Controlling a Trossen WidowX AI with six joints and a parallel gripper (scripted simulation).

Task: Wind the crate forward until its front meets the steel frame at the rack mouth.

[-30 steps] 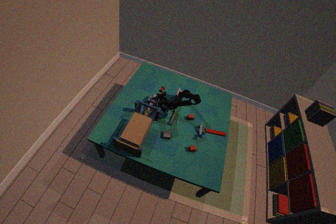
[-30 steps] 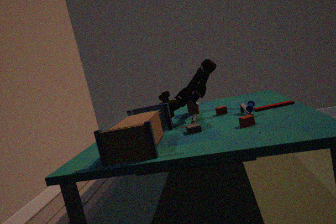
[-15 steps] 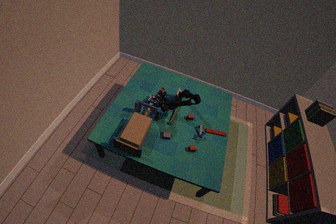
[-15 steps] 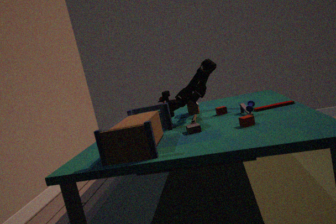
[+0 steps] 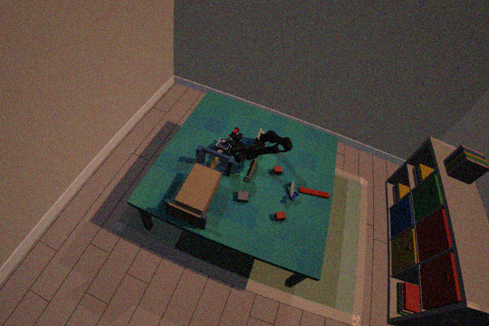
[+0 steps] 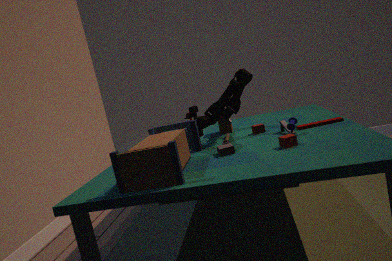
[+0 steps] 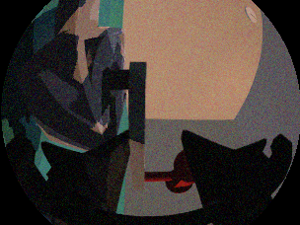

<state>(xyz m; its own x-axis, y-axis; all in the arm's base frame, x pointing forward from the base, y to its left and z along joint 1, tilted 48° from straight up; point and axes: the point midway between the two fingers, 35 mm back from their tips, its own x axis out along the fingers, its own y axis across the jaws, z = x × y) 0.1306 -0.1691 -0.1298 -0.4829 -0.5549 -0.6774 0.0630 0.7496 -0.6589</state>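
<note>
My gripper tip is 1 cm past the red-knobbed handle, 1 cm to the right of it and 1 cm above it. From my gripper tip the other things lie so: red knob (4 cm behind, 3 cm to the left, 2 cm above); then winch (3 cm ahead, 3 cm to the right, 9 cm below); then steel frame (20 cm ahead, 4 cm to the right, 2 cm below).
</note>
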